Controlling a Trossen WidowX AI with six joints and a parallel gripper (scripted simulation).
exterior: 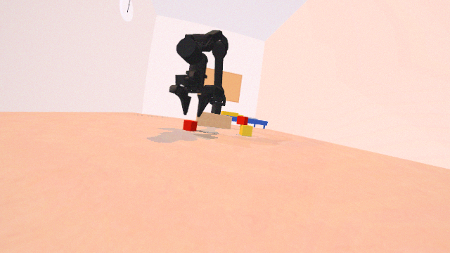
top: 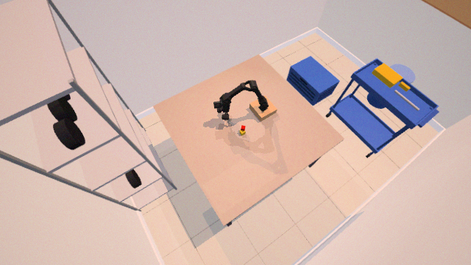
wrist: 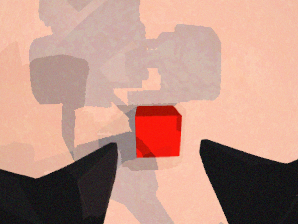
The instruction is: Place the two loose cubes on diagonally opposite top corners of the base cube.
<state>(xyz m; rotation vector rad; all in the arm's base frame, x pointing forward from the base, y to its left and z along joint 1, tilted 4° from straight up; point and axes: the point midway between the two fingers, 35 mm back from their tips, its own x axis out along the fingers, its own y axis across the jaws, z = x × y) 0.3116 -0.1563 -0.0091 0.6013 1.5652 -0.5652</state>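
The yellow cube is 22 cm to the left of my gripper tip, 3 cm below it and 2 cm behind it.
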